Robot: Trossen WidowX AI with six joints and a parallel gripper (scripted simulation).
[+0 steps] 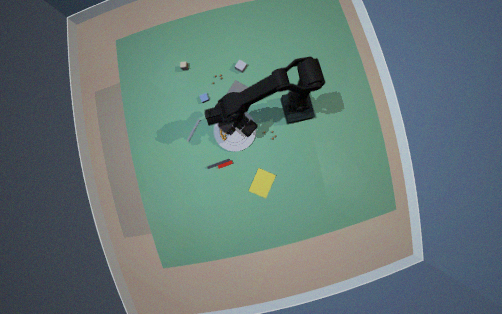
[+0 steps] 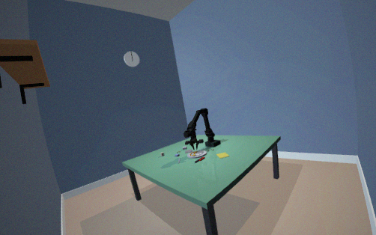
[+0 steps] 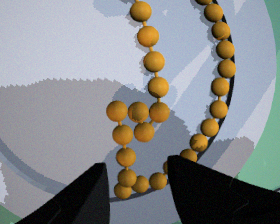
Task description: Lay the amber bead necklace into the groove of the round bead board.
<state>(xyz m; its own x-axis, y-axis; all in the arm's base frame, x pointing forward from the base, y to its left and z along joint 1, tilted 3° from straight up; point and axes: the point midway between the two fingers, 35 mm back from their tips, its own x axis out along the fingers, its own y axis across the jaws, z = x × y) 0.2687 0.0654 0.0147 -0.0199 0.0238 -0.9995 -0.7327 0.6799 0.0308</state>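
Now: the round grey bead board 10 mm ahead of my gripper tip, 40 mm to the left of it and 30 mm below it. Round my gripper tip: blue block 160 mm ahead, 130 mm to the right, 30 mm below; red-handled tool 80 mm ahead, 190 mm to the left, 40 mm below; grey plate 150 mm to the right, 40 mm below.
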